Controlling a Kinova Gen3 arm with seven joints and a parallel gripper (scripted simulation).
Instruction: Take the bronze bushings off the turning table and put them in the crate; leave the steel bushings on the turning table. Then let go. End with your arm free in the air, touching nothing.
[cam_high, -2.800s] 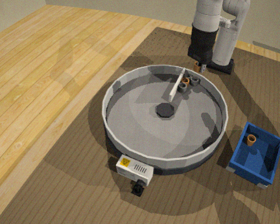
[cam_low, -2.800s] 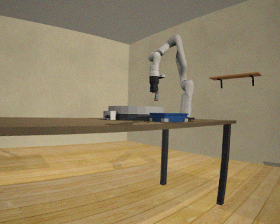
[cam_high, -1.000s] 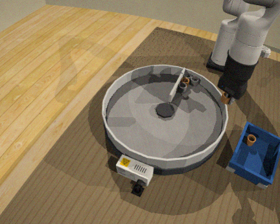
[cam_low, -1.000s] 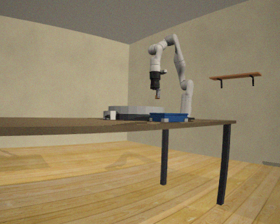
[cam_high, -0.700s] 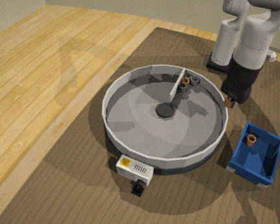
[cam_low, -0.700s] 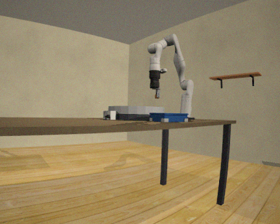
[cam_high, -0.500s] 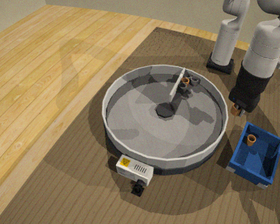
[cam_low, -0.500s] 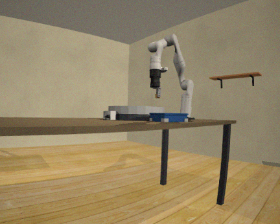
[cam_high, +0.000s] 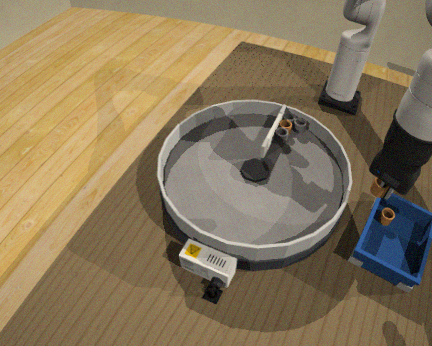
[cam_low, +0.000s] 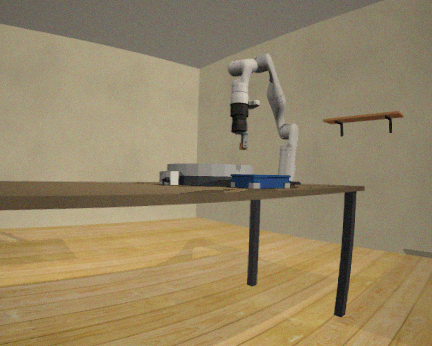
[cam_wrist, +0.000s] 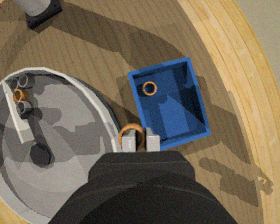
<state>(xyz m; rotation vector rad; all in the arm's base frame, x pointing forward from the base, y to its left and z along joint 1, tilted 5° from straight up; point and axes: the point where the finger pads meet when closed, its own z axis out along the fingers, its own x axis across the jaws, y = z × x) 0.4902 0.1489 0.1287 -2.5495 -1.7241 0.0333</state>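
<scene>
The blue crate lies 15 cm below my hand, 8 cm to the left of it and 2 cm behind it. The rest, counted from my hand: turning table (26 cm to the right, 12 cm below, 3 cm behind).
</scene>
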